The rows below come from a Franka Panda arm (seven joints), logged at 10 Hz.
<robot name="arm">
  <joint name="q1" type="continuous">
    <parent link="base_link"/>
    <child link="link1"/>
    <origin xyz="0 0 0.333"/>
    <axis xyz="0 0 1"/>
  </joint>
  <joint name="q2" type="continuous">
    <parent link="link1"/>
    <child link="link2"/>
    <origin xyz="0 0 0"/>
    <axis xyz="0 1 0"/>
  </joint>
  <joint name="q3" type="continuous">
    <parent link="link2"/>
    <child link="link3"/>
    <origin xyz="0 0 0.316"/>
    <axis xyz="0 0 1"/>
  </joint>
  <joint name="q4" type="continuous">
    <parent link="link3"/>
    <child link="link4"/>
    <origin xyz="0.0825 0 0"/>
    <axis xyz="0 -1 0"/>
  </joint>
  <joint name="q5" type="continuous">
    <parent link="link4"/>
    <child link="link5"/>
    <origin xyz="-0.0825 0 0.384"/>
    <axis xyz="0 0 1"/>
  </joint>
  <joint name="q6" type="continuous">
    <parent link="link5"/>
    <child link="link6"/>
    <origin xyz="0 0 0"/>
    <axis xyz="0 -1 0"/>
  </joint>
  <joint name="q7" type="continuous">
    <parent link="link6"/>
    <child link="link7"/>
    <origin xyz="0.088 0 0"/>
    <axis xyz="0 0 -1"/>
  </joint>
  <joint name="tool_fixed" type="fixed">
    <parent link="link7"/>
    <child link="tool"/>
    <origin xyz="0 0 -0.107" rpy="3.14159 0 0"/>
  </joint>
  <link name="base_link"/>
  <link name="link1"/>
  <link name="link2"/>
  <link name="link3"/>
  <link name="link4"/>
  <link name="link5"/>
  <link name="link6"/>
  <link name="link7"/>
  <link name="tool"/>
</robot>
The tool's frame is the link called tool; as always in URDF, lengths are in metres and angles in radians. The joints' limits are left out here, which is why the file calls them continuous.
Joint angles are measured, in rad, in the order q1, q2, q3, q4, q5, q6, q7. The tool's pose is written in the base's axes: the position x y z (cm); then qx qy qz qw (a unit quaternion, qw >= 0). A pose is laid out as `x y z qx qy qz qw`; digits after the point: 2 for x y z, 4 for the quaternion.
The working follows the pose.
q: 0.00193, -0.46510, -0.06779, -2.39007, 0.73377, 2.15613, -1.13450
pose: 43.53 -0.41 52.28 -0.8762 -0.3316 -0.2742 0.2173
Where each joint sits with the arm in this pose, in the base's axes (m; each line is computed from the numbers above, not from the rounded line before):
q1: 0.0000 0.0000 0.3330
q2: 0.0000 0.0000 0.3330
q3: -0.1417 -0.0003 0.6154
q4: -0.0682 -0.0057 0.6524
q5: 0.3200 -0.0268 0.5962
q6: 0.3200 -0.0268 0.5962
q7: 0.3993 -0.0643 0.6036
the tool: 0.4353 -0.0041 0.5228

